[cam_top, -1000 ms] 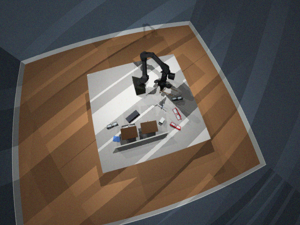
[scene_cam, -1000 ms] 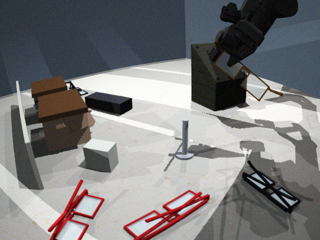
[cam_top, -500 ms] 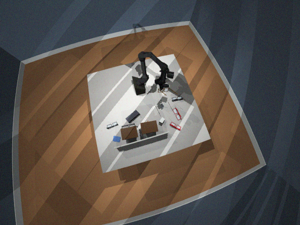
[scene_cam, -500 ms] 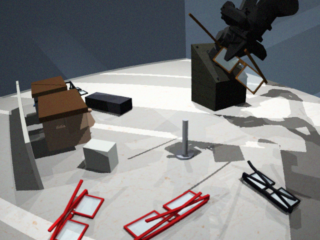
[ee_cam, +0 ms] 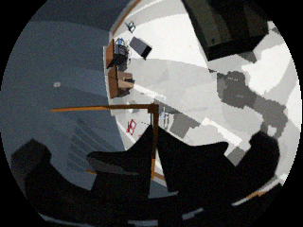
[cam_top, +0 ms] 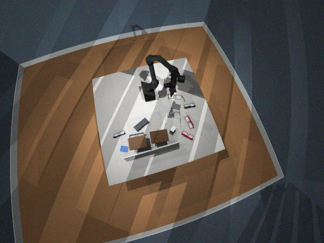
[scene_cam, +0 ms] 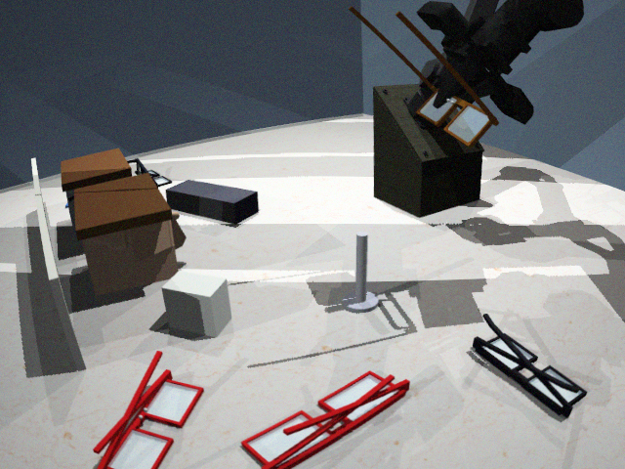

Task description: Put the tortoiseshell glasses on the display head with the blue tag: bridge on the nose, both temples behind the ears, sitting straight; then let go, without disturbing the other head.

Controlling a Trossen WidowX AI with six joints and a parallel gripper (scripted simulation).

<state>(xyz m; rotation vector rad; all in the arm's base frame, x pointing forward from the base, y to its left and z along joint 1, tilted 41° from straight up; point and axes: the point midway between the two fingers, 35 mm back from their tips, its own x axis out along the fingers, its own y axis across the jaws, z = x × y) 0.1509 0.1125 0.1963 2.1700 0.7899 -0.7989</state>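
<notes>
Now: the dark case 16 cm ahead of my gripper tip, 36 cm to the right of it and 19 cm below it. From my gripper tip the other things lie so: white rail (46 cm ahead, 31 cm to the right, 15 cm below); white cube (29 cm ahead, 4 cm to the right, 18 cm below); grey post (12 cm ahead, 2 cm to the left, 18 cm below).
</notes>
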